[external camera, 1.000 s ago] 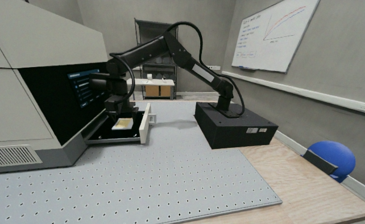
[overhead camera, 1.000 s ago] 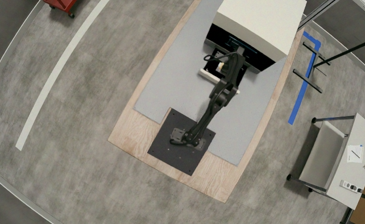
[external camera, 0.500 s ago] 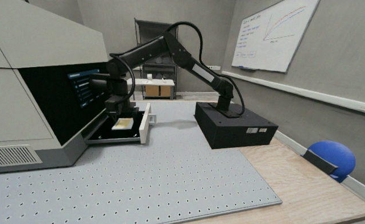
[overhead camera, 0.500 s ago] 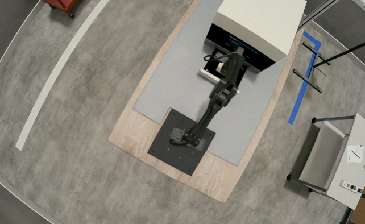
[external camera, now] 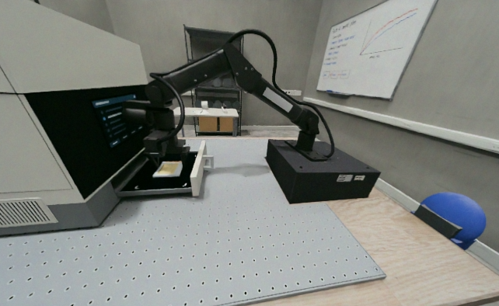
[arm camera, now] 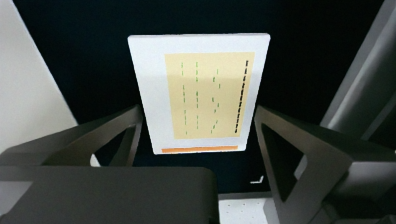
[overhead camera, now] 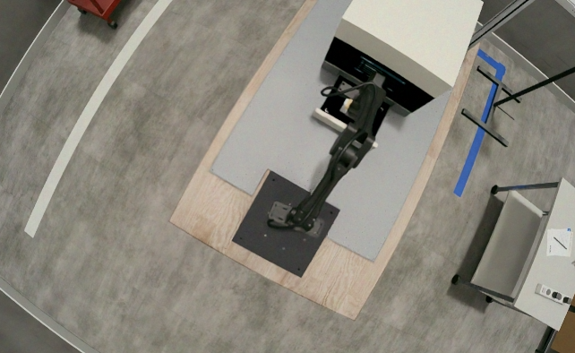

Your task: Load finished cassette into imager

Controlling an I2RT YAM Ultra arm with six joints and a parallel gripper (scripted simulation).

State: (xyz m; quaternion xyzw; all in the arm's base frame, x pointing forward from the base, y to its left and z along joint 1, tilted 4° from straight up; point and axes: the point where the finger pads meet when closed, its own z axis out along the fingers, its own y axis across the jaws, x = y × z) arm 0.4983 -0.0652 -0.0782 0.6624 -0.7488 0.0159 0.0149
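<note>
The finished cassette is 10 mm below my hand. Round my hand: drawer (10 mm ahead, 10 mm above).
</note>
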